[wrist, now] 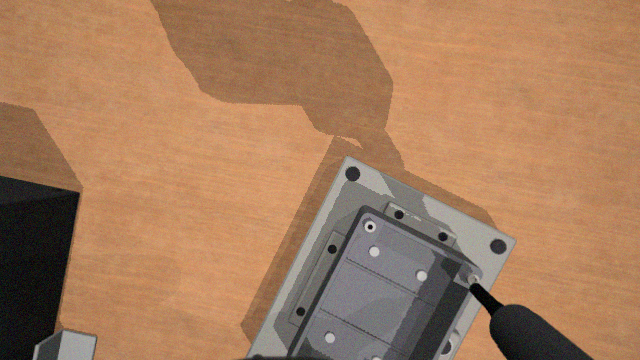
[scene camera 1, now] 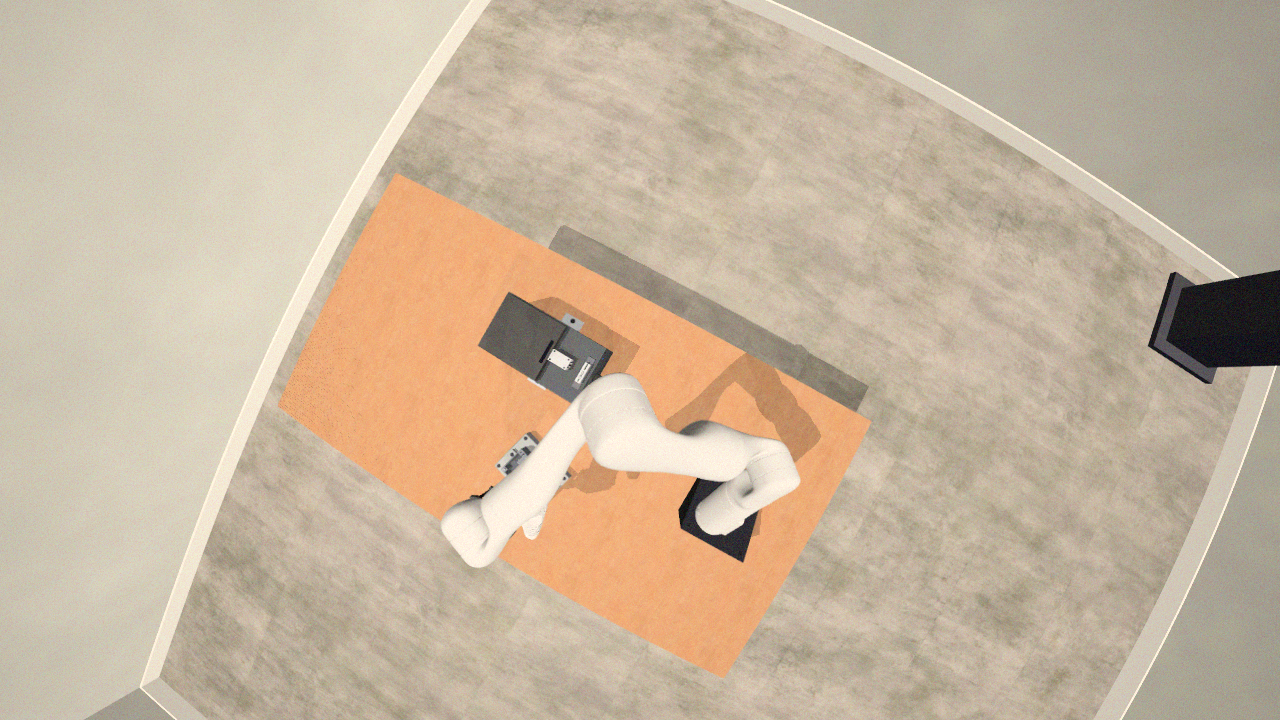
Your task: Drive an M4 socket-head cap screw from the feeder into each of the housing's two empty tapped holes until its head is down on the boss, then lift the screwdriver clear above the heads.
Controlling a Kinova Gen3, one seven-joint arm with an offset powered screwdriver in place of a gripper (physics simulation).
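The grey housing [wrist: 380,285] [scene camera 1: 517,455] sits on a light fixture plate [wrist: 505,260], partly hidden under the arm in the scene view. My screwdriver [wrist: 473,285] has its black bit tip at the housing's right corner boss, at a small pale screw head [wrist: 472,278]. The tip and head look in contact or nearly so; how deep the screw sits cannot be told. The housing's upper left corner boss [wrist: 370,227] shows a pale ring with a dark centre. The dark screw feeder [scene camera 1: 514,333] [wrist: 30,260] stands apart from the housing. The tool has no fingers to judge.
The white arm [scene camera 1: 537,465] reaches over the housing from its black base [scene camera 1: 733,544]. A light grey block [wrist: 77,345] shows beside the feeder. Black round holes mark the plate's corners. The orange table [scene camera 1: 644,591] has the arm's shadow across it.
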